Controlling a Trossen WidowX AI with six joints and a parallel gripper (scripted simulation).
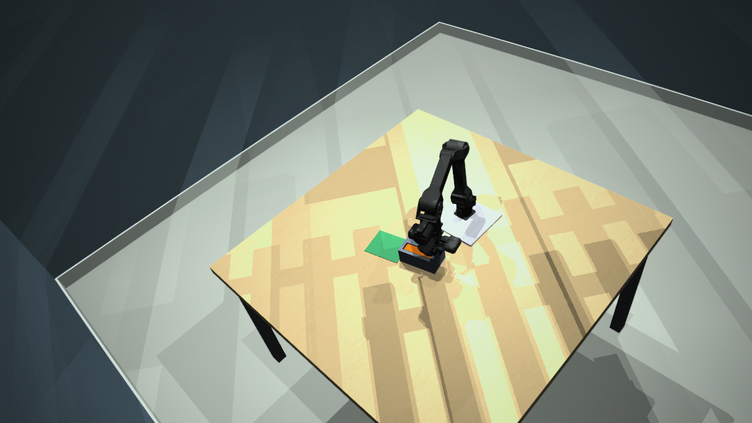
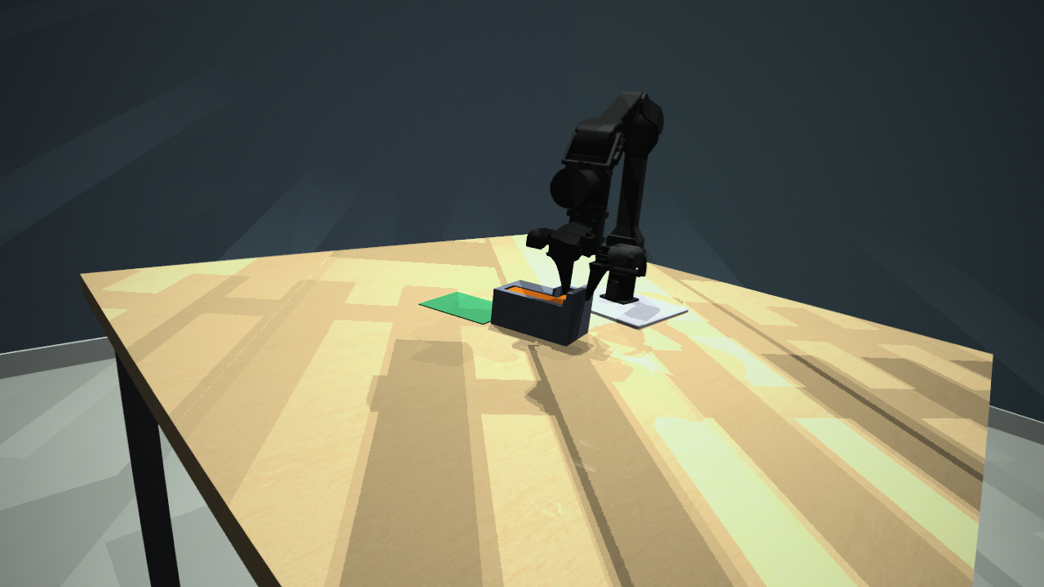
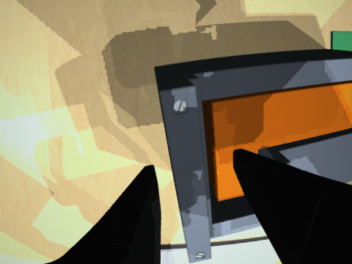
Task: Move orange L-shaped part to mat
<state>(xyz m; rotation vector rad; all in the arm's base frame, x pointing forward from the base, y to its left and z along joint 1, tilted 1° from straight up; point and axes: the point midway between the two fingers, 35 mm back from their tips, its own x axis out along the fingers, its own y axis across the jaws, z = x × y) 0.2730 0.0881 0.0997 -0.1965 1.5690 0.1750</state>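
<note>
My gripper tip is now 5 cm to the left of the orange L-shaped part, 3 cm above it and 1 cm short of it. The rest, counted from my gripper tip: green mat: 21 cm to the right, 9 cm below, 5 cm ahead.
</note>
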